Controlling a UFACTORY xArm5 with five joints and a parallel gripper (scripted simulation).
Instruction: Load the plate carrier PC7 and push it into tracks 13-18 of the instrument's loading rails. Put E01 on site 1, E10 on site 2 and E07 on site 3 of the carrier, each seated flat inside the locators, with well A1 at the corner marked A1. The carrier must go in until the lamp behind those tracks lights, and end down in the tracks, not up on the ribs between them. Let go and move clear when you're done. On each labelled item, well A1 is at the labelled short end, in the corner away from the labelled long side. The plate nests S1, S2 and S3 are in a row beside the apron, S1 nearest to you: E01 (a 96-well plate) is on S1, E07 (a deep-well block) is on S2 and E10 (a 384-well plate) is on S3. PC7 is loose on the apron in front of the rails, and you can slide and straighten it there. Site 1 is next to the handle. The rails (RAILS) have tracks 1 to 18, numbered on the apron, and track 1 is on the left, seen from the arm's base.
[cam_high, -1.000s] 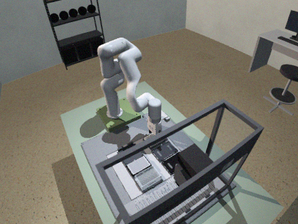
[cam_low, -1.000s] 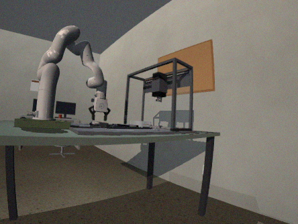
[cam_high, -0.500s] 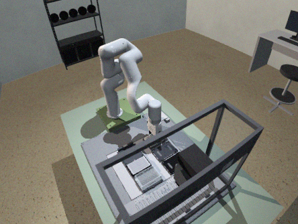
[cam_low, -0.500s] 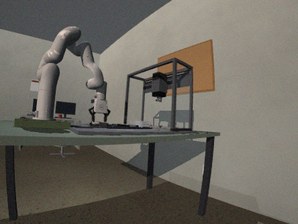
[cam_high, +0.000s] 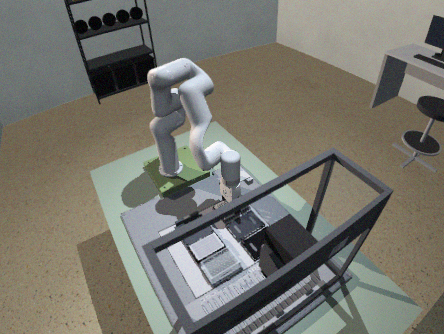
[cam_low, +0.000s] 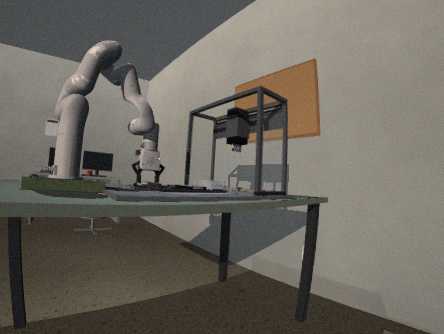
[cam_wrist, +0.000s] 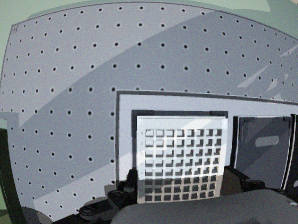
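My hand is 1 cm above the 96-well plate E01. Round my hand: nest S3 (22 cm ahead, 4 cm to the right, 2 cm below); then nest S2 (11 cm ahead, 2 cm to the right, 2 cm below); then plate carrier PC7 (21 cm to the right, 8 cm ahead, 1 cm below).
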